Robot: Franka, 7 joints.
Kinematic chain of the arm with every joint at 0, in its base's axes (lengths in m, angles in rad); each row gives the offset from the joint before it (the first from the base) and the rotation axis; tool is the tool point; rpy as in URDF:
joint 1: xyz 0 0 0.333 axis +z
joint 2: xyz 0 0 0 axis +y
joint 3: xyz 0 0 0.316 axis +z
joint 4: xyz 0.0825 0 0 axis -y
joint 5: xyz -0.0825 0 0.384 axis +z
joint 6: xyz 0 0 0 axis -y
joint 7: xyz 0.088 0 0 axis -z
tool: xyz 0 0 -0.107 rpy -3.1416 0 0
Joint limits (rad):
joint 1: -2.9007..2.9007
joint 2: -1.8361..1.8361
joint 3: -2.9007..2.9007
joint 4: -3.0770..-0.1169
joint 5: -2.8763..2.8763
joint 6: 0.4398..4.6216
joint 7: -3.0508..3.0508
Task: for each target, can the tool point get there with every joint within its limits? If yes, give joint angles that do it. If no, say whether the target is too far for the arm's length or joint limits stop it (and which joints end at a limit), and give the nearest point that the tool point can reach.
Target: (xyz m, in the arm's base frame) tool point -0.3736 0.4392 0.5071
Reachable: yes | joints 2.2843 0.0523 -0.0285 -1.8040 0.1393 1.8344 -1.5441
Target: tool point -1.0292 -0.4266 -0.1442
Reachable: no: too far | nearest point -0.7285 -0.3020 -0.0048 | short by 0.354 m
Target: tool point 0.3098 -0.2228 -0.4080
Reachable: no: joint limits stop it (at a limit: joint 2) | nearest point 0.3023 -0.2174 -0.3533 | short by 0.056 m
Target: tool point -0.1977 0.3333 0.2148
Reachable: yes | joints 1.7100 0.0200 0.4431 -2.6560 2.0737 2.6117 -0.0011
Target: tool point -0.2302 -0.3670 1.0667
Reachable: yes | joints 0.9930 -0.7845 -0.0628 -0.3735 0.3202 2.3232 -2.4344
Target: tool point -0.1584 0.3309 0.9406
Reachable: yes | joints 0.1444 -0.7587 1.0473 -1.1747 1.9597 3.6299 -1.1974
